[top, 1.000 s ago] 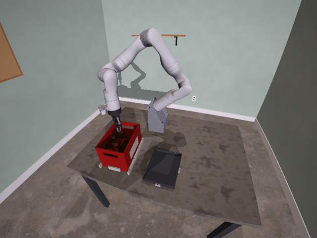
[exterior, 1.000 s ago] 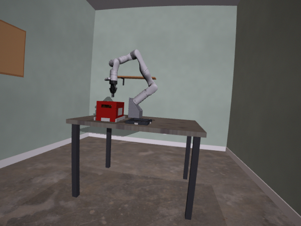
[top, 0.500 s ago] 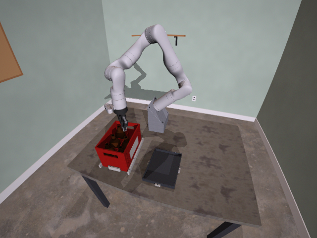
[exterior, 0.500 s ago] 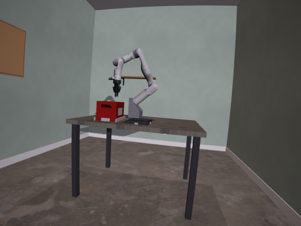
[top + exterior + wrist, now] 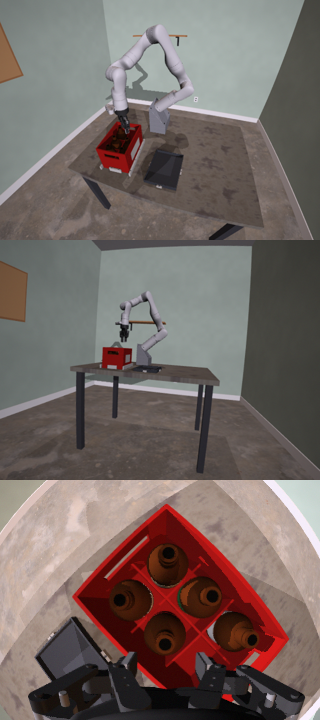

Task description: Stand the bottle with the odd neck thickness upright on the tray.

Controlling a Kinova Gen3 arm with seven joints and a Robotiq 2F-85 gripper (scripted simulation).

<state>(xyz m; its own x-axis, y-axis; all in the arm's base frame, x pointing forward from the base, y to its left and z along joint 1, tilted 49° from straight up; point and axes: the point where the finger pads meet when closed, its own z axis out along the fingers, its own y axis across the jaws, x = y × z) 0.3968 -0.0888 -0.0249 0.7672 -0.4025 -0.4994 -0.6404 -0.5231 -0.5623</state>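
My gripper is now 160 mm above the crate and 40 mm to the left of it. The rest, counted from my hand: dark tray: 260 mm to the left, 230 mm below, 30 mm ahead.
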